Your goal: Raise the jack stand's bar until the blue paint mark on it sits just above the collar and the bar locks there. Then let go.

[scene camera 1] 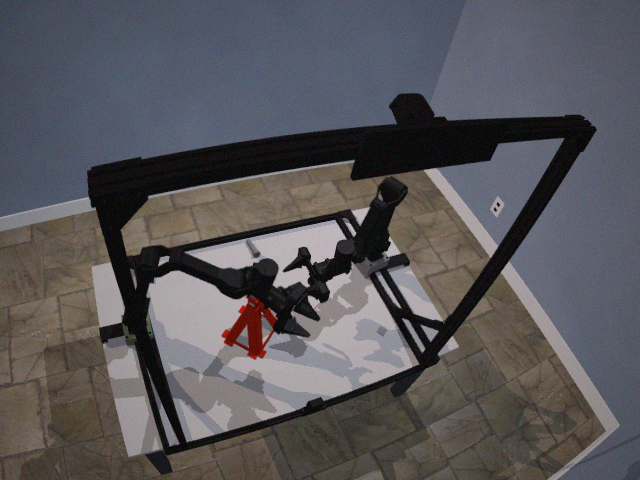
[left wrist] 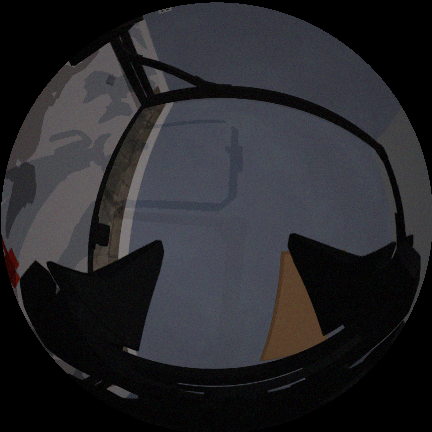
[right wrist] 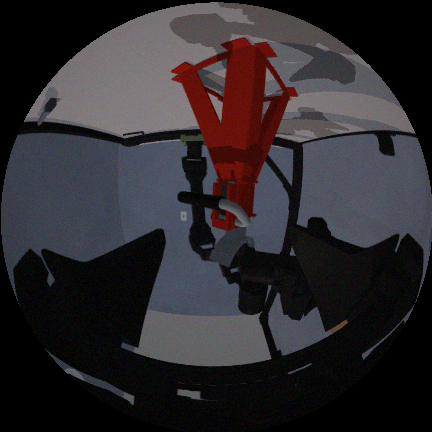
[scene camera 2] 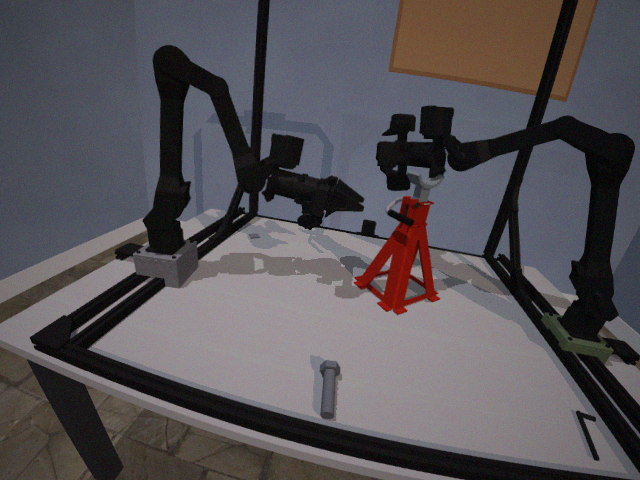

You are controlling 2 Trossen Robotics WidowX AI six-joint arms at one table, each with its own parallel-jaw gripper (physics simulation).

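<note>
Scene camera 2 shows a grey bolt [scene camera 2: 330,370] resting on the table, a red jack stand [scene camera 2: 405,241], my left gripper [scene camera 2: 382,152] and my right gripper [scene camera 2: 363,204]. Scene camera 1 shows my right gripper [scene camera 1: 288,282], my left gripper [scene camera 1: 314,328] and the red jack stand [scene camera 1: 251,315]. My left gripper [left wrist: 227,244] appears in the left wrist view, while the grey bolt is out of frame in the left wrist view. The right wrist view shows the red jack stand [right wrist: 237,146], my right gripper [right wrist: 229,233] and my left gripper [right wrist: 348,275].
</note>
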